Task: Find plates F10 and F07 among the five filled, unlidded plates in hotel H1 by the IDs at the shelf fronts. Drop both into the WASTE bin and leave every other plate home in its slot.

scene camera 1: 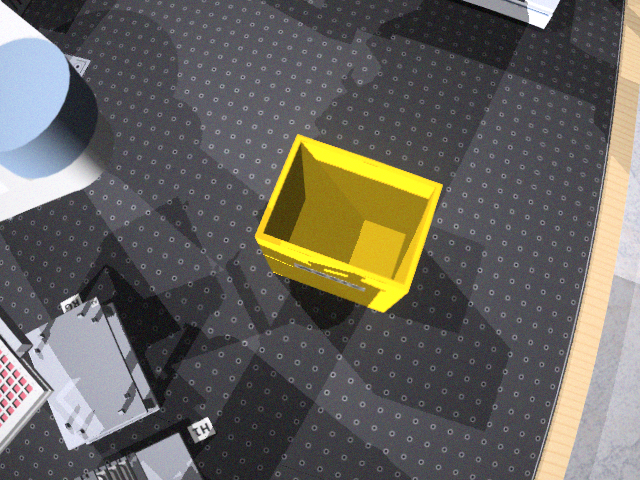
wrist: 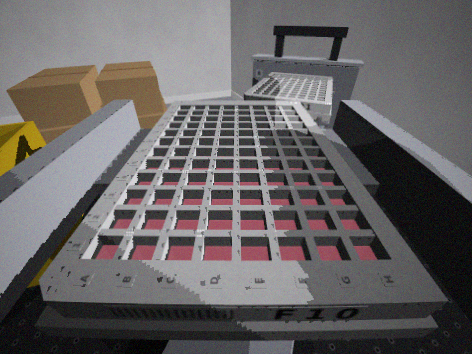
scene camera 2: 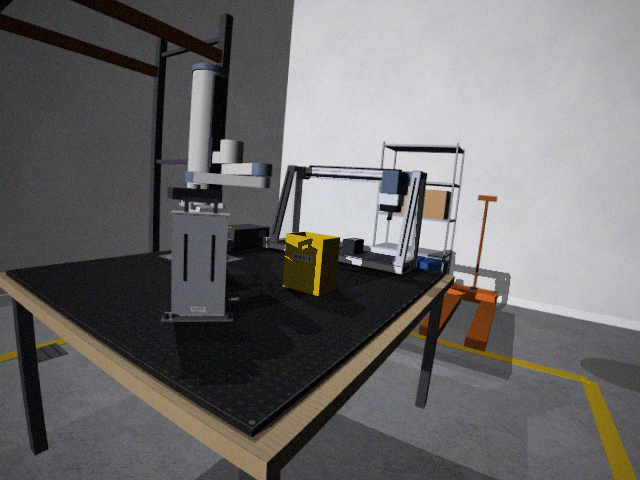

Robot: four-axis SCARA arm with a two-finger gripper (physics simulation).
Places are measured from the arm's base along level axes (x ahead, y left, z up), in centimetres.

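Pixels of known places: gripper, fingertip midpoint: (wrist: 236, 119) (scene camera 2: 208, 206).
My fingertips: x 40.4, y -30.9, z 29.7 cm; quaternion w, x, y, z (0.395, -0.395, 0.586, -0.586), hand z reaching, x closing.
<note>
For each thing: its top centre in the pictures, then the offset to it from my fingertips. "*": a spot on its surface instead.
- Plate F10, top centre: (wrist: 236, 145) (scene camera 2: 206, 206) dx -2.2, dy +0.9, dz -0.2 cm
- pale plate, top centre: (wrist: 294, 84) dx +11.7, dy -11.9, dz -1.8 cm
- hotel, surface spot: (wrist: 345, 75) * dx +12.6, dy -20.4, dz -1.5 cm
- yellow WASTE bin, top centre: (scene camera 1: 350, 209) (scene camera 2: 313, 235) dx +24.2, dy +28.3, dz -8.4 cm
- RG label, surface spot: (scene camera 1: 71, 304) * dx -10.0, dy +8.2, dz -28.4 cm
- H1 label, surface spot: (scene camera 1: 201, 429) * dx +14.2, dy -0.8, dz -28.4 cm
- small dark box, surface spot: (scene camera 2: 353, 245) * dx +15.5, dy +82.5, dz -18.8 cm
Plate F10 (wrist: 220, 272) (scene camera 1: 10, 387), with rows of pink-bottomed wells, lies level between the fingers of my gripper (wrist: 236, 119), which is shut on it. Its ID faces the wrist camera. In scene camera 2 the gripper (scene camera 2: 199, 205) is near the top of the grey hotel tower (scene camera 2: 199, 258); the tower's slots face away. In the wrist view a pale plate (wrist: 300, 87) sits high in the hotel (wrist: 345, 75), its ID unreadable. F07 cannot be made out. The yellow WASTE bin (scene camera 1: 330, 284) (scene camera 2: 299, 276) (wrist: 12, 142) stands upright with its top open, apart from the plate.
A grey stand (scene camera 1: 98, 361) with small posts, beside an RG label (scene camera 1: 71, 304), is right of the plate in scene camera 1. The H1 label (scene camera 1: 201, 429) is below it. A gantry machine (scene camera 2: 417, 217) and a small dark box (scene camera 2: 353, 245) stand behind the bin.
</note>
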